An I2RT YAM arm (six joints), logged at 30 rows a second.
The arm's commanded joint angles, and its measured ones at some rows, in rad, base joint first. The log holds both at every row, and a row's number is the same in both.
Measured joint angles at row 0:
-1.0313 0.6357 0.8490 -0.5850 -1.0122 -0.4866
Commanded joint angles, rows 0 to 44:
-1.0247 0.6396 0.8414 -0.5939 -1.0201 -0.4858
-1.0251 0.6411 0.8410 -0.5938 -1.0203 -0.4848
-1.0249 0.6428 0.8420 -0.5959 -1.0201 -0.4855
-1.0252 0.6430 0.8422 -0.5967 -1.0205 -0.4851
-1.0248 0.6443 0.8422 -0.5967 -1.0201 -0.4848
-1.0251 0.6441 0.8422 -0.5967 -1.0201 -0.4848
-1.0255 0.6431 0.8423 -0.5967 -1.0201 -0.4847
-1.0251 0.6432 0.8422 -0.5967 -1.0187 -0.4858
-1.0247 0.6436 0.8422 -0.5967 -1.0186 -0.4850
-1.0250 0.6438 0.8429 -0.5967 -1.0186 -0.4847
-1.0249 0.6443 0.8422 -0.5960 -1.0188 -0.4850
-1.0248 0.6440 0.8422 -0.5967 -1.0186 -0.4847
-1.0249 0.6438 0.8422 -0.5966 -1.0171 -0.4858
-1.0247 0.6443 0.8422 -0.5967 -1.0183 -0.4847
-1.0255 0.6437 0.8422 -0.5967 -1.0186 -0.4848
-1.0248 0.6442 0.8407 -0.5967 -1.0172 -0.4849
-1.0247 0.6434 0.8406 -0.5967 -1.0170 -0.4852
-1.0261 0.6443 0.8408 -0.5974 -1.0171 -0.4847
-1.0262 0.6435 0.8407 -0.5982 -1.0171 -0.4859
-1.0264 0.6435 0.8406 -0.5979 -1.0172 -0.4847
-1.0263 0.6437 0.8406 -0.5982 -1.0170 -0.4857
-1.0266 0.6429 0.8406 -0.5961 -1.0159 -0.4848
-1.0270 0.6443 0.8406 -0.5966 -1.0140 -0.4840
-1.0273 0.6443 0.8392 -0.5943 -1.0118 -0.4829
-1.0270 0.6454 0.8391 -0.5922 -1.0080 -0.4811
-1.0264 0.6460 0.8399 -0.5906 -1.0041 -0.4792
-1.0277 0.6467 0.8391 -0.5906 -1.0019 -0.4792
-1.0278 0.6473 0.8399 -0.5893 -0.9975 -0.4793
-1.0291 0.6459 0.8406 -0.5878 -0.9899 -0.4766
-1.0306 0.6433 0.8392 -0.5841 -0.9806 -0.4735
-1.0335 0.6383 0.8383 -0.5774 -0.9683 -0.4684
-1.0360 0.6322 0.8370 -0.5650 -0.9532 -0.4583
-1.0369 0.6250 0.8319 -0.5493 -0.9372 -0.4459
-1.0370 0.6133 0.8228 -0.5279 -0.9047 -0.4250
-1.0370 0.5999 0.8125 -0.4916 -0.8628 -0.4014
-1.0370 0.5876 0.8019 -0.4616 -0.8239 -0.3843
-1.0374 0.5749 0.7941 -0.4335 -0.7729 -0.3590
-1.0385 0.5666 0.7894 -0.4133 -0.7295 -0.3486
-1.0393 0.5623 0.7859 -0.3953 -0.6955 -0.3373
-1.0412 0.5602 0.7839 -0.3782 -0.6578 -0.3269
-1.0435 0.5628 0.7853 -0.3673 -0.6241 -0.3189
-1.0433 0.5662 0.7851 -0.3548 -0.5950 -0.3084
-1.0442 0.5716 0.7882 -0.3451 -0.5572 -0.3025
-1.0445 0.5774 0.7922 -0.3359 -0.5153 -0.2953
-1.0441 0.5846 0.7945 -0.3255 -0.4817 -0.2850
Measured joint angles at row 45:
-1.0382 0.5732 0.7879 -0.4026 -0.6361 -0.3351
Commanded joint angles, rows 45 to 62:
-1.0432 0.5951 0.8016 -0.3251 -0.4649 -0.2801
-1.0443 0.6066 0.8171 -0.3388 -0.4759 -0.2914
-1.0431 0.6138 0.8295 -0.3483 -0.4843 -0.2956
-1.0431 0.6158 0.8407 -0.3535 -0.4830 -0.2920
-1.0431 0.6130 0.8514 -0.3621 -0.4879 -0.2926
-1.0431 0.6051 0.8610 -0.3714 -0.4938 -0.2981
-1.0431 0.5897 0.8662 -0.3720 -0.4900 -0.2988
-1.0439 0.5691 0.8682 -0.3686 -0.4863 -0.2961
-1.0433 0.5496 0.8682 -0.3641 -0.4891 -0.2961
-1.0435 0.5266 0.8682 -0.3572 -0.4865 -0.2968
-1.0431 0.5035 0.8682 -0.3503 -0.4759 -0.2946
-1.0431 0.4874 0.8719 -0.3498 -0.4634 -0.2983
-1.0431 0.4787 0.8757 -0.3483 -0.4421 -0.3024
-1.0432 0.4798 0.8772 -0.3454 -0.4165 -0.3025
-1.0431 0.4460 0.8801 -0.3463 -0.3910 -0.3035
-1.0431 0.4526 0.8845 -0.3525 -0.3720 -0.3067
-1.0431 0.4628 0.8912 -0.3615 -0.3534 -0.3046
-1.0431 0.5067 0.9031 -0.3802 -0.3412 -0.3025
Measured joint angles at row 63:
-1.0401 0.4583 0.8803 -0.3668 -0.4187 -0.3077
